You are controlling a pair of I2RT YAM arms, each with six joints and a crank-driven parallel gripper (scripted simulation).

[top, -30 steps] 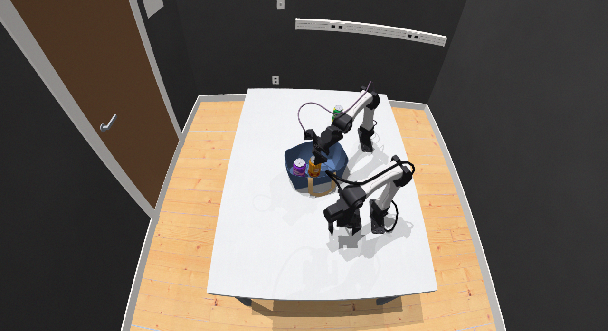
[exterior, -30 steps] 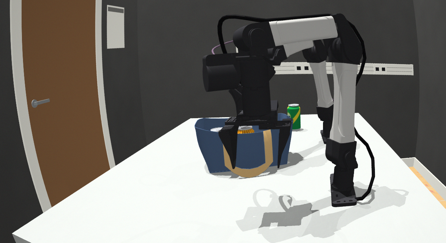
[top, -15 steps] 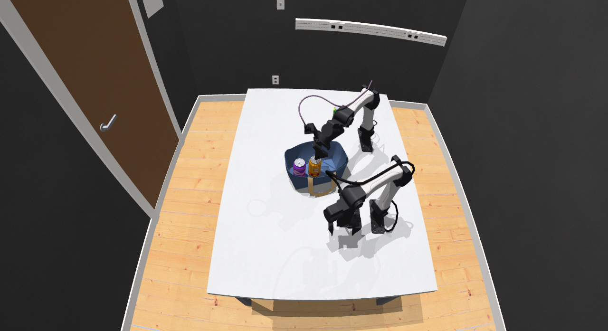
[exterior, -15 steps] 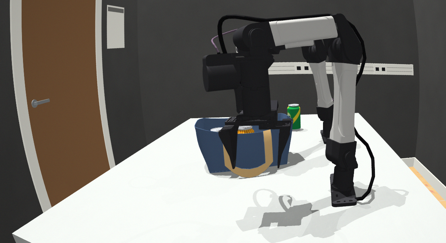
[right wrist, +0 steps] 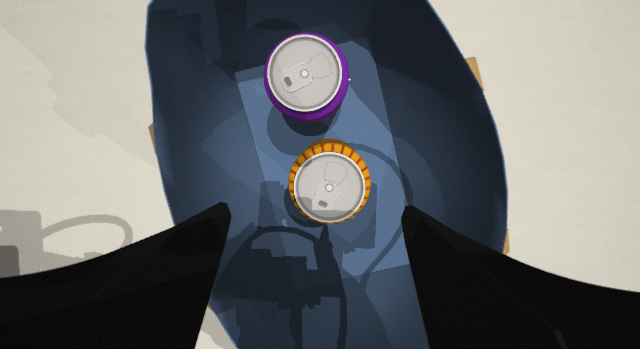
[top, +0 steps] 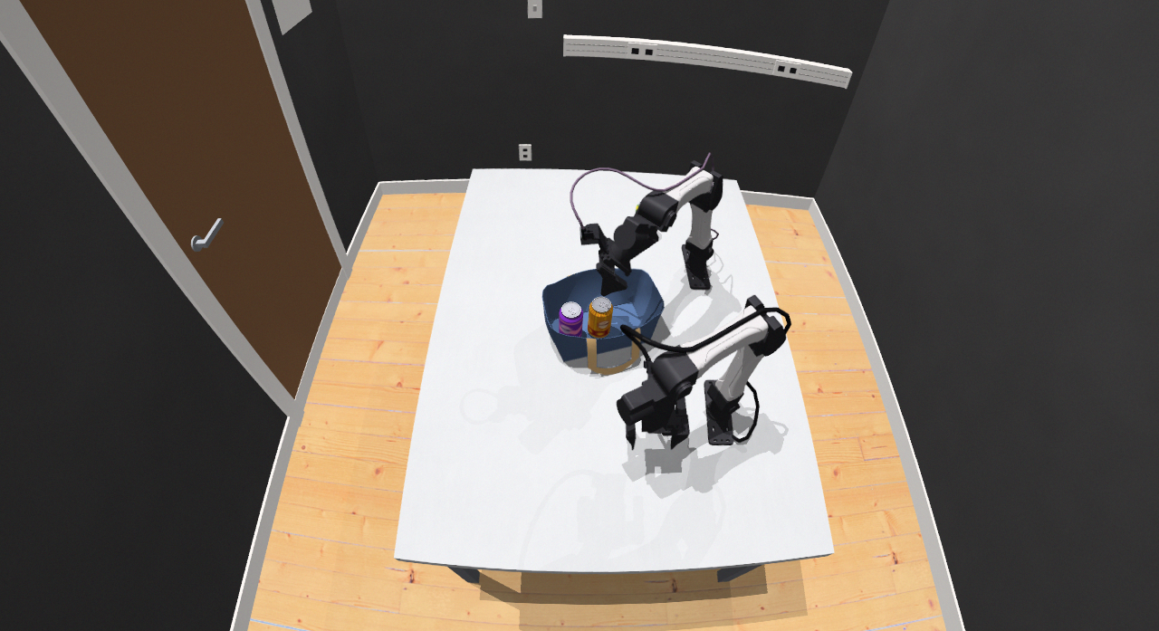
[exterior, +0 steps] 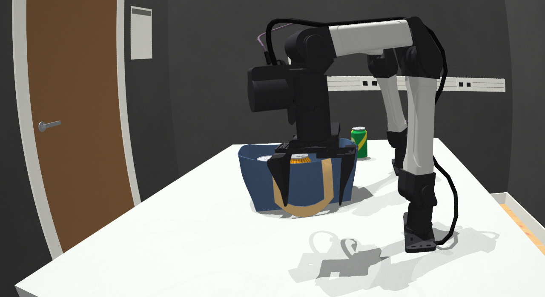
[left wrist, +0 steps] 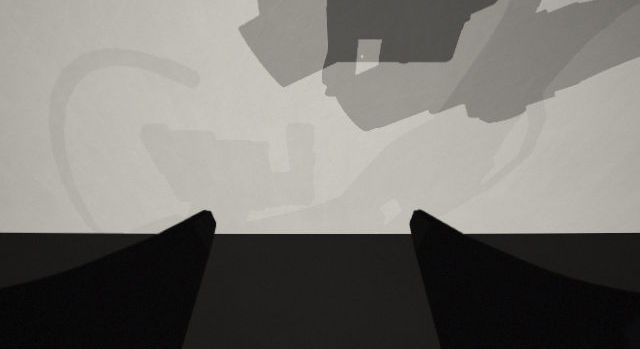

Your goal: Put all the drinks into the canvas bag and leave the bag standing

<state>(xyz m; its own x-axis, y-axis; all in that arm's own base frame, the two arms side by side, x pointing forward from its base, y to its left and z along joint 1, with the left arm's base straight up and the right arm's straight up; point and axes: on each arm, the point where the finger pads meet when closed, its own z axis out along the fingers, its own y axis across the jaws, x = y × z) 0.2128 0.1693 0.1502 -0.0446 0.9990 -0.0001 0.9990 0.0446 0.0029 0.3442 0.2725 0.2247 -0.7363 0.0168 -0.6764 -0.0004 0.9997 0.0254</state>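
Note:
Now: right hand 450 mm to the left of the green can, 160 mm past it and 160 mm above it. From my right hand the other things lie so: purple can 160 mm below, 80 mm ahead, 20 mm to the left; orange can 160 mm below, 10 mm to the right.

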